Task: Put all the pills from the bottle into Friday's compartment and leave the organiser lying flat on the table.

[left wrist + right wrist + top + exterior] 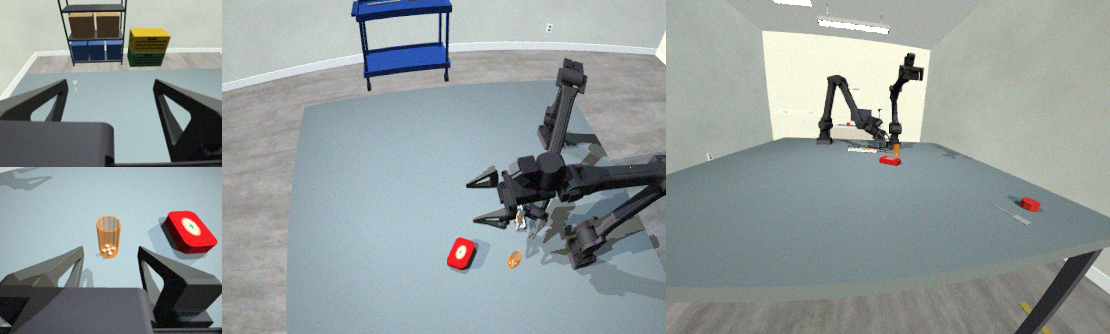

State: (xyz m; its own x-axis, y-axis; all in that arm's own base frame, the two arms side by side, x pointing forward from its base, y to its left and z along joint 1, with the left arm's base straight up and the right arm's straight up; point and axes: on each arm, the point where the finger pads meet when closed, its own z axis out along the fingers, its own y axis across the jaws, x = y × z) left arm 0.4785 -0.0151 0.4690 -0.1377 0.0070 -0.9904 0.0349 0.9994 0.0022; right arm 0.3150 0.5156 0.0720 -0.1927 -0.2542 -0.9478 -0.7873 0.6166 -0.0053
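Note:
The orange see-through bottle lies 4 cm ahead of my right hand, 7 cm to the left of it and 9 cm below it. Also, from my right hand: red round object: 68 cm ahead, 51 cm to the left, 9 cm below; spatula-like tool: 72 cm ahead, 40 cm to the left, 11 cm below.

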